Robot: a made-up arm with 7 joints. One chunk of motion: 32 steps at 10 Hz.
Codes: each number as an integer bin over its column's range. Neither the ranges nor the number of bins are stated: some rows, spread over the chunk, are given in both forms.
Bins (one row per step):
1: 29 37 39 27 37 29 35
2: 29 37 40 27 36 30 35
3: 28 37 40 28 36 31 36
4: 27 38 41 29 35 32 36
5: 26 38 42 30 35 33 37
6: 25 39 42 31 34 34 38
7: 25 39 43 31 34 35 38
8: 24 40 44 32 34 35 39
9: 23 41 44 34 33 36 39
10: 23 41 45 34 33 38 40
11: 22 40 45 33 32 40 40
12: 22 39 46 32 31 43 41
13: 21 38 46 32 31 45 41
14: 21 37 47 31 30 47 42
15: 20 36 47 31 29 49 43
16: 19 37 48 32 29 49 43
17: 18 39 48 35 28 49 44
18: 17 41 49 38 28 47 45
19: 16 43 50 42 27 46 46
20: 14 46 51 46 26 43 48
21: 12 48 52 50 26 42 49
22: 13 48 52 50 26 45 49
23: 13 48 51 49 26 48 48
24: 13 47 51 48 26 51 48
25: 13 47 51 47 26 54 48
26: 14 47 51 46 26 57 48
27: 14 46 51 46 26 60 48
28: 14 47 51 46 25 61 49
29: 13 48 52 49 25 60 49
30: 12 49 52 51 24 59 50
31: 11 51 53 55 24 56 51
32: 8 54 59 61 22 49 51
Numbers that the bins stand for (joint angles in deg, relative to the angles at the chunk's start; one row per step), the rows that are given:
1: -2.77 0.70 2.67 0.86 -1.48 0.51 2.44
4: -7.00 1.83 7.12 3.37 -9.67 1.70 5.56
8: -13.33 4.08 13.79 7.14 -13.77 2.89 14.95
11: -17.56 4.08 16.01 8.39 -21.96 4.88 18.07
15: -21.78 -0.43 20.46 5.88 -34.25 8.45 27.46
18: -28.12 5.21 24.91 14.66 -38.35 7.66 33.71
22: -36.57 13.10 31.58 29.72 -46.54 6.86 46.22
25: -36.57 11.98 29.35 25.96 -46.54 10.44 43.10
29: -36.57 13.10 31.58 28.47 -50.63 12.82 46.22
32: -47.12 19.87 47.14 43.52 -62.92 8.45 52.48
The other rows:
2: -2.77 0.70 4.90 0.86 -5.58 0.90 2.44
3: -4.89 0.70 4.90 2.12 -5.58 1.30 5.56
5: -9.11 1.83 9.34 4.63 -9.67 2.10 8.69
6: -11.22 2.95 9.34 5.88 -13.77 2.49 11.82
7: -11.22 2.95 11.57 5.88 -13.77 2.89 11.82
9: -15.45 5.21 13.79 9.65 -17.87 3.29 14.95
10: -15.45 5.21 16.01 9.65 -17.87 4.08 18.07
12: -17.56 2.95 18.24 7.14 -26.06 6.07 21.20
13: -19.67 1.83 18.24 7.14 -26.06 6.86 21.20
14: -19.67 0.70 20.46 5.88 -30.15 7.66 24.33
16: -23.89 0.70 22.68 7.14 -34.25 8.45 27.46
17: -26.01 2.95 22.68 10.90 -38.35 8.45 30.59
19: -30.23 7.46 27.13 19.68 -42.44 7.26 36.84
20: -34.45 10.85 29.35 24.70 -46.54 6.07 43.10
21: -38.68 13.10 31.58 29.72 -46.54 5.67 46.22
23: -36.57 13.10 29.35 28.47 -46.54 8.05 43.10
24: -36.57 11.98 29.35 27.21 -46.54 9.24 43.10
26: -34.45 11.98 29.35 24.70 -46.54 11.63 43.10
27: -34.45 10.85 29.35 24.70 -46.54 12.82 43.10
28: -34.45 11.98 29.35 24.70 -50.63 13.22 46.22
30: -38.68 14.23 31.58 30.97 -54.73 12.42 49.35
31: -40.79 16.49 33.80 35.99 -54.73 11.23 52.48

